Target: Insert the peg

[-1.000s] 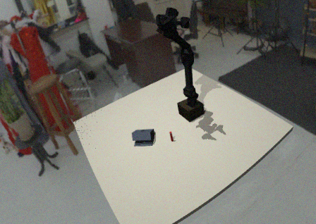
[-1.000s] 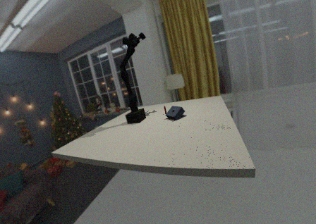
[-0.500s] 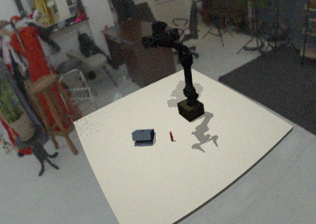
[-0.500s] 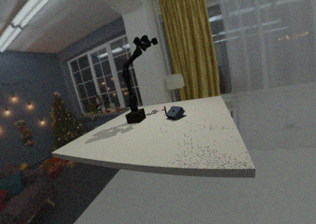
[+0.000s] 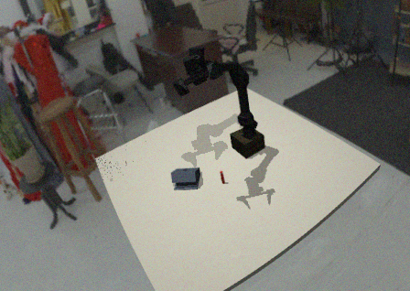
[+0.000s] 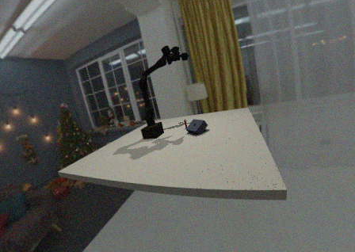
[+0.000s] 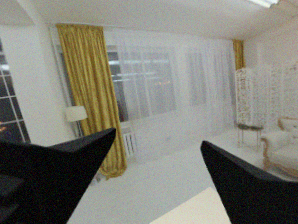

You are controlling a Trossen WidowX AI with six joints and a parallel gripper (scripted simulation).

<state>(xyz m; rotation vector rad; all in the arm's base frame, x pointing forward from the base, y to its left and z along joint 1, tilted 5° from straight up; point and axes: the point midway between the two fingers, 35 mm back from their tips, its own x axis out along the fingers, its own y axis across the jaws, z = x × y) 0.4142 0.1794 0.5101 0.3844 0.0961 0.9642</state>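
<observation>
Now: gripper tip 590 mm above the round red peg, 130 mm to the left of it and 100 mm past it. From my gripper tip the other things lie so: sloped panel: 600 mm below, 290 mm to the right, 20 mm ahead.
</observation>
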